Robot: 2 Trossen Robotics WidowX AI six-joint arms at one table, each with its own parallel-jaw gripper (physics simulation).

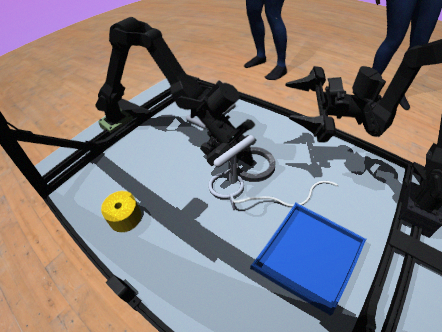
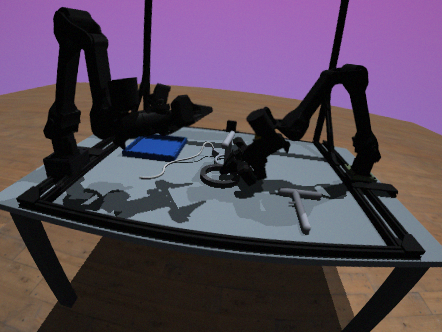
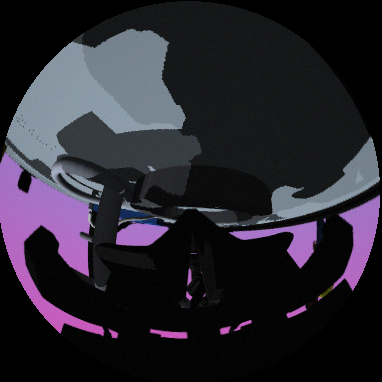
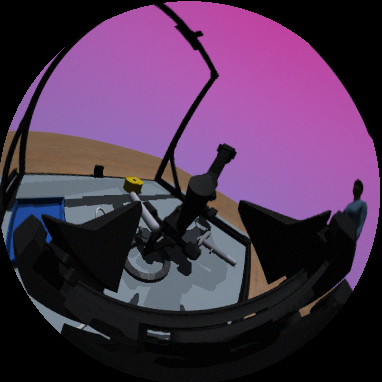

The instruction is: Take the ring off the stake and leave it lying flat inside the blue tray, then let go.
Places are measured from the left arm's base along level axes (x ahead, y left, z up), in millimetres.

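Pixels of known places: left gripper, fingertip midpoint: (image 1: 252, 164) (image 2: 219, 172) (image 3: 190, 212) (image 4: 142, 254); right gripper, fingertip midpoint: (image 1: 287, 100) (image 2: 203, 113) (image 4: 191, 205); left arm's base, link origin: (image 1: 114, 118) (image 2: 360, 171); right arm's base, link origin: (image 1: 426, 201) (image 2: 65, 153).
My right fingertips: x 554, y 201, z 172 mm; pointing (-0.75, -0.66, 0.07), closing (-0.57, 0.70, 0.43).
For each thing: its top centre in the pictures, then the offset to it from my right fingertips. "spot": a spot on its surface instead.
- grey stake with a white crossbar, top centre: (image 4: 142, 205) (image 1: 235, 147) (image 2: 229, 136) dx -57, dy -126, dz -94 mm
- light grey ring, surface spot: (image 1: 211, 188) spot: dx -75, dy -199, dz -190 mm
- white rope, surface spot: (image 1: 269, 198) spot: dx +58, dy -136, dz -186 mm
- dark grey ring, top centre: (image 3: 200, 218) (image 4: 145, 255) (image 1: 253, 161) (image 2: 220, 172) dx -49, dy -57, dz -190 mm
- blue tray, top centre: (image 1: 313, 252) (image 3: 131, 220) (image 2: 156, 143) dx +219, dy -197, dz -182 mm
- yellow cylinder with a hole, top centre: (image 1: 118, 205) (image 4: 134, 179) dx -188, dy -403, dz -155 mm
- loose grey T-shaped piece, top centre: (image 2: 307, 206) (image 4: 220, 247) dx -296, dy +57, dz -185 mm
A grey stake with a white crossbar (image 1: 234, 151) (image 2: 228, 139) (image 4: 144, 210) stands mid-table. A light grey ring (image 1: 211, 188) lies around its foot, with a white rope (image 1: 269, 198) (image 2: 177, 161) trailing from it. A dark grey ring (image 1: 270, 163) (image 2: 204, 176) (image 4: 149, 274) lies flat on the table beside the stake. My left gripper (image 1: 247, 161) (image 2: 226, 169) is shut and empty, low at the dark ring's rim next to the stake. My right gripper (image 1: 292, 100) (image 2: 200, 110) (image 4: 191, 205) is open and empty, hovering at the far right. The blue tray (image 1: 312, 253) (image 2: 154, 146) (image 4: 35, 206) is empty.
A yellow cylinder with a hole (image 1: 118, 211) (image 4: 133, 183) stands at the left. A loose grey T-shaped piece (image 2: 300, 205) (image 4: 217, 251) lies behind the left arm. A black frame rims the table. People (image 1: 269, 33) stand beyond the far edge.
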